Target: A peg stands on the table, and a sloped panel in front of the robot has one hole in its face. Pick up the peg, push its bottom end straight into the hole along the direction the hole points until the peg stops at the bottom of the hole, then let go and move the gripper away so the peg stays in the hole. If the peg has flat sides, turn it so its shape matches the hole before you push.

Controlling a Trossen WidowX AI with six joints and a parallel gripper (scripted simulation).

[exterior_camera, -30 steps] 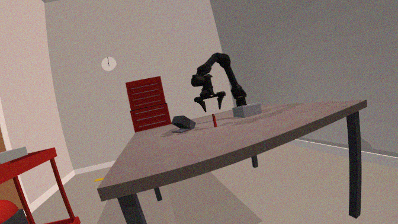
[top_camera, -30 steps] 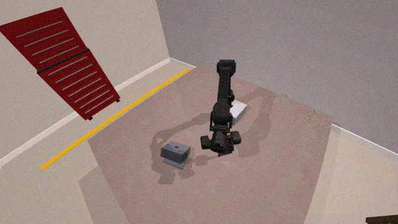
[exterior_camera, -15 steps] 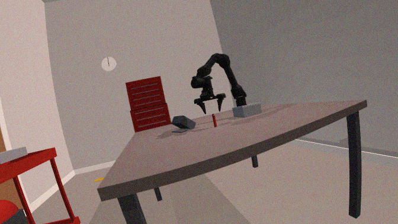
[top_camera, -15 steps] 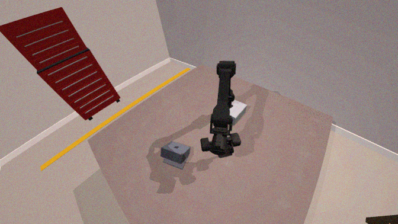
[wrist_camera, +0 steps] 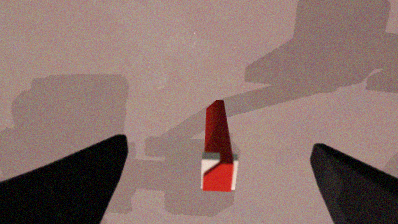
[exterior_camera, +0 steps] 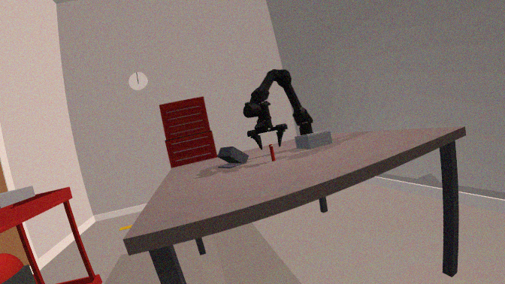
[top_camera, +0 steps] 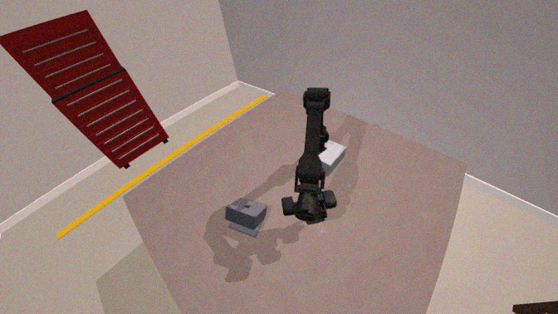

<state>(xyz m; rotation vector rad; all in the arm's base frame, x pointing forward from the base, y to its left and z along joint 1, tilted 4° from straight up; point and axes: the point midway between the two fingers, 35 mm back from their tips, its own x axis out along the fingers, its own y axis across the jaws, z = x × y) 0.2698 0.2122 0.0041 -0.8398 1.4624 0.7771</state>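
The red peg is 1 cm below my gripper tip. Round my gripper tip: grey sloped panel: 18 cm ahead, 17 cm to the right, 2 cm below.
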